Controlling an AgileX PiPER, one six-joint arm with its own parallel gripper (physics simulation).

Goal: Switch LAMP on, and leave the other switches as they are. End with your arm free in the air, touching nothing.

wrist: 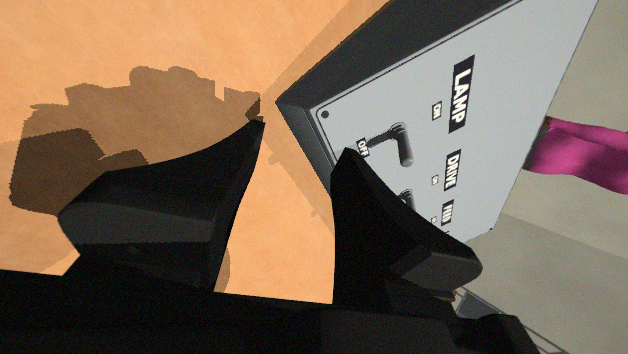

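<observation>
The control panel (530, 65) is a grey plate on a dark box, slanting across the upper right. The LAMP label (461, 95) is at its top, with an ON mark (436, 111) and an OFF mark (362, 147). The LAMP lever (406, 149) stands between them and appears to lean to the OFF side. The DRIVE lever (409, 199) is partly hidden behind the right finger; the FEED label (446, 212) shows below the DRIVE label (452, 170). My gripper (301, 151) is open and empty. Its right fingertip overlaps the panel's edge near OFF in the view; contact cannot be told.
An orange table surface (100, 35) lies at the left, with the arm's dark shadow on it. A person in pink (582, 152) shows beyond the panel at the right edge. A grey railed object (477, 306) is partly visible at the lower right.
</observation>
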